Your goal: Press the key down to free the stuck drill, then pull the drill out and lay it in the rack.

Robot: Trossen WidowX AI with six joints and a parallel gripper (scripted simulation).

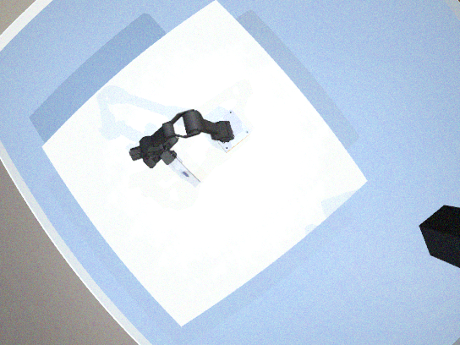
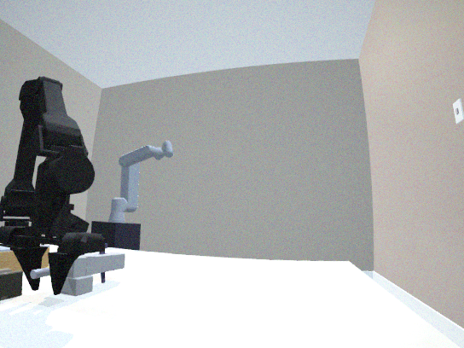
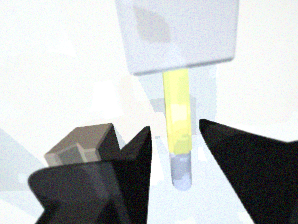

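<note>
The grey-tan rack piece is 70 mm behind my gripper tip and 50 mm to the right of it. Round my gripper tip: thin dark blue pin 40 mm behind, 160 mm to the left, 40 mm above; light grey block 40 mm behind, 130 mm to the left, 20 mm above.
</note>
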